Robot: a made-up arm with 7 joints. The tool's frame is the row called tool. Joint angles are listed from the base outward. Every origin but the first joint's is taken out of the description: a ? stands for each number. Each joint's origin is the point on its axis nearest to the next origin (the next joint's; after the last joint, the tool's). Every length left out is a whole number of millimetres.
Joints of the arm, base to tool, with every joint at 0 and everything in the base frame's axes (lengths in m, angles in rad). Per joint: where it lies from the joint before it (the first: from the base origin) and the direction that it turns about. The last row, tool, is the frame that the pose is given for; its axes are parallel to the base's.
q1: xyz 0 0.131 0 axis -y
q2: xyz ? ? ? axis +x
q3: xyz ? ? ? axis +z
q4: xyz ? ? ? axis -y
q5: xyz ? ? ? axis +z
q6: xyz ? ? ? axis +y
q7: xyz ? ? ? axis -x
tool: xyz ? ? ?
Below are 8 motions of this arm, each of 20 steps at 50 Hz.
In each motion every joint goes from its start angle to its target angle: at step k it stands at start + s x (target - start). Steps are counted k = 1, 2, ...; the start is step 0. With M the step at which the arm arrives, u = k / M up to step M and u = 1 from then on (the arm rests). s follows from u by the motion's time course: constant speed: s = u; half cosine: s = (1 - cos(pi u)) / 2; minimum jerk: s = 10 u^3 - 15 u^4 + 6 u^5.
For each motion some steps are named. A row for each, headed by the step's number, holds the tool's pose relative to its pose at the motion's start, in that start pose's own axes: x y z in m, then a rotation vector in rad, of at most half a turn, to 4 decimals.
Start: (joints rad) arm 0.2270 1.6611 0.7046 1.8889 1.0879 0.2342 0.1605
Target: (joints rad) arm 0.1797 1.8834 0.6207 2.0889 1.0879 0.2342 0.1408
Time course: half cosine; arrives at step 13
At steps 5, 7, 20:
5: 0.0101 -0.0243 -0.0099 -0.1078 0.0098 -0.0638
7: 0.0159 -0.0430 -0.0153 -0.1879 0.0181 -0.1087
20: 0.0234 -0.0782 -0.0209 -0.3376 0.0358 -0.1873

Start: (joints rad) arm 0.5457 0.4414 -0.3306 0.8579 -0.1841 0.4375 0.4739
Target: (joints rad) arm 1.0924 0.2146 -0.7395 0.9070 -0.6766 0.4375 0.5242
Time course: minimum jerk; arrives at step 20
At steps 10, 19, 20:
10: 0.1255 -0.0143 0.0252 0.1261 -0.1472 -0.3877
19: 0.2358 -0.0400 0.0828 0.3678 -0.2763 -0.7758
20: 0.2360 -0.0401 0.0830 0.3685 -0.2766 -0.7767

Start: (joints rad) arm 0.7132 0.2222 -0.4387 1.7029 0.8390 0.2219 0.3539
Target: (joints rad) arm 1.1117 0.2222 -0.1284 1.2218 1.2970 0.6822 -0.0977
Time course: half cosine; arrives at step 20
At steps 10, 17, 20:
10: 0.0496 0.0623 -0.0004 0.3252 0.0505 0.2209
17: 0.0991 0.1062 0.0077 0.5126 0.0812 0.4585
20: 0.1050 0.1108 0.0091 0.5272 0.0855 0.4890

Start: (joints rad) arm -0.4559 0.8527 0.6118 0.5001 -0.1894 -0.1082 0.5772
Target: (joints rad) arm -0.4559 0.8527 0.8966 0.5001 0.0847 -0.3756 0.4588
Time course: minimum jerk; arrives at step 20
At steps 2, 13, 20:
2: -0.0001 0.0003 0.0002 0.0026 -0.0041 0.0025
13: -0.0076 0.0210 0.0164 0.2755 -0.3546 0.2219
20: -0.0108 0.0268 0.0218 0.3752 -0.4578 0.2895

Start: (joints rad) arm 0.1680 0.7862 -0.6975 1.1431 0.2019 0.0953 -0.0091
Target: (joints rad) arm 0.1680 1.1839 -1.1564 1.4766 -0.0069 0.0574 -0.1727
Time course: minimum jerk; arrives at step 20
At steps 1, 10, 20:
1: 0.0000 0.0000 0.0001 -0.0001 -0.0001 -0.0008
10: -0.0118 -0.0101 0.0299 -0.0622 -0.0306 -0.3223
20: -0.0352 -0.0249 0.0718 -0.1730 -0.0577 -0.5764

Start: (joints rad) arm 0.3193 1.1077 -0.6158 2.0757 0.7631 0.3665 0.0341
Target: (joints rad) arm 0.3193 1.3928 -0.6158 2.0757 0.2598 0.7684 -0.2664
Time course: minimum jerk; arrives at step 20
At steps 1, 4, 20:
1: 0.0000 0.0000 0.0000 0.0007 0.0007 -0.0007
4: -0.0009 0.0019 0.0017 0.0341 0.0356 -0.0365
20: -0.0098 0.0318 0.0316 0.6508 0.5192 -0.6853

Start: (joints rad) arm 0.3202 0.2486 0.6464 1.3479 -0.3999 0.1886 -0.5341
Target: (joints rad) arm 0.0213 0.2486 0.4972 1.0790 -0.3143 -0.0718 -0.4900
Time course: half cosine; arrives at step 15
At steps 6, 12, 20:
6: -0.0486 -0.0104 0.0209 -0.1270 0.0108 -0.0801
12: -0.1303 -0.0059 0.0630 -0.3235 0.0560 -0.2020
20: -0.1441 -0.0023 0.0711 -0.3556 0.0669 -0.2221

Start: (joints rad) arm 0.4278 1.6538 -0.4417 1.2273 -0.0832 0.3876 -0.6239
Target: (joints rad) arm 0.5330 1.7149 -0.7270 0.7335 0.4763 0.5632 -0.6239
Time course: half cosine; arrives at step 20
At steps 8, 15, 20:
8: -0.0479 -0.0169 -0.0022 -0.1047 0.2683 -0.0463
15: -0.1238 -0.0254 0.0035 -0.1946 0.6781 -0.1176
20: -0.1460 -0.0239 0.0069 -0.2055 0.7977 -0.1364

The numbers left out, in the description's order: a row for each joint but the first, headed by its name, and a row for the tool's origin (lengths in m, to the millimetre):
q2: 0 0 0
q3: 0 0 -0.218
q4: 0 0 0
q5: 0 0 -0.266
q6: 0 0 0
q7: 0 0 0
tool: 0 0 0

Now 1 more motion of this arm.
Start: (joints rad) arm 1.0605 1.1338 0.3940 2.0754 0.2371 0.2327 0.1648
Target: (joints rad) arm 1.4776 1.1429 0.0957 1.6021 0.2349 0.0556 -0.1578
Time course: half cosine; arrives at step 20
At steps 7, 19, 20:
7: -0.0226 0.0121 -0.0117 0.1311 0.0249 0.0153
19: -0.0801 0.0443 -0.0339 0.4718 0.0967 0.0314
20: -0.0805 0.0446 -0.0340 0.4746 0.0974 0.0314

